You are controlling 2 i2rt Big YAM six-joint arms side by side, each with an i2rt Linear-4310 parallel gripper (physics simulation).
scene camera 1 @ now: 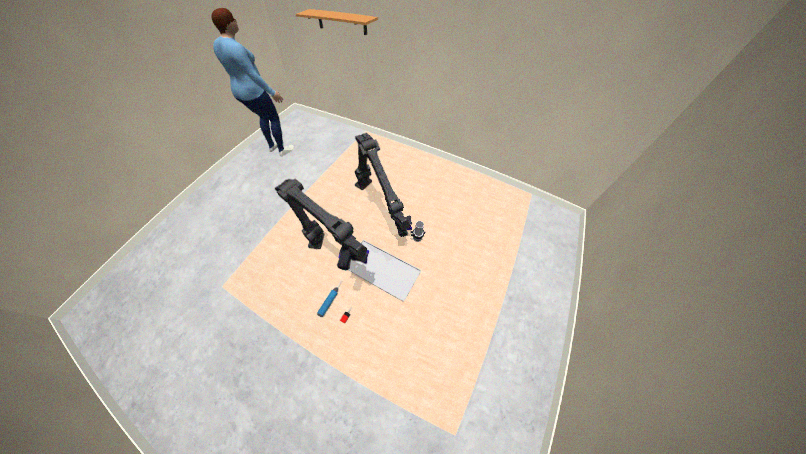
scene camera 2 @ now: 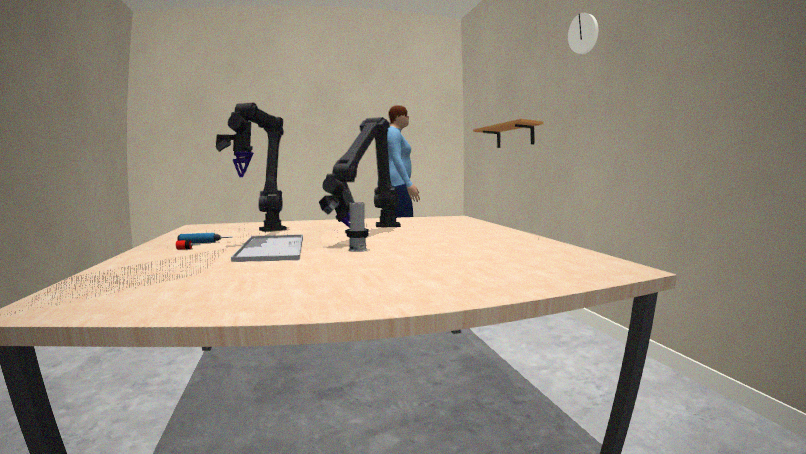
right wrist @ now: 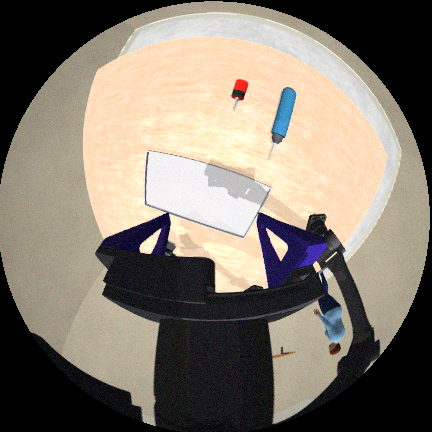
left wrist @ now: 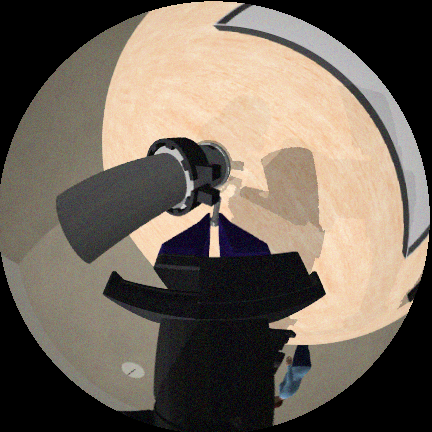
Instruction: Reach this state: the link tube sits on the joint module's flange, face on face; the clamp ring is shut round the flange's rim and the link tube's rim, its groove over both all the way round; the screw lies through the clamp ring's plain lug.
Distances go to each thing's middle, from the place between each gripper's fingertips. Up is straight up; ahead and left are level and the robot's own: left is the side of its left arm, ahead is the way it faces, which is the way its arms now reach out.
Labels:
My right hand is 6 cm short of the shallow grey tray point(scene camera 1: 387, 272), 11 cm to the right of it and 26 cm above it. From my right hand the other things lie so: black clamp ring point(left wrist: 194, 160) (15 cm ahead, 42 cm to the left, 21 cm below); blue screwdriver point(right wrist: 283, 114) (10 cm behind, 19 cm to the right, 24 cm below); grey link tube point(left wrist: 94, 214) (15 cm ahead, 42 cm to the left, 16 cm below).
My left gripper is now 60 mm short of the joint module point(left wrist: 215, 154), 10 mm to the left of it and 10 mm above it. The rest, counted from my left hand: black clamp ring (50 mm ahead, 10 mm to the right, 10 mm above); then shallow grey tray (30 mm behind, 320 mm to the right, 40 mm below); then grey link tube (60 mm ahead, 10 mm to the right, 60 mm above).

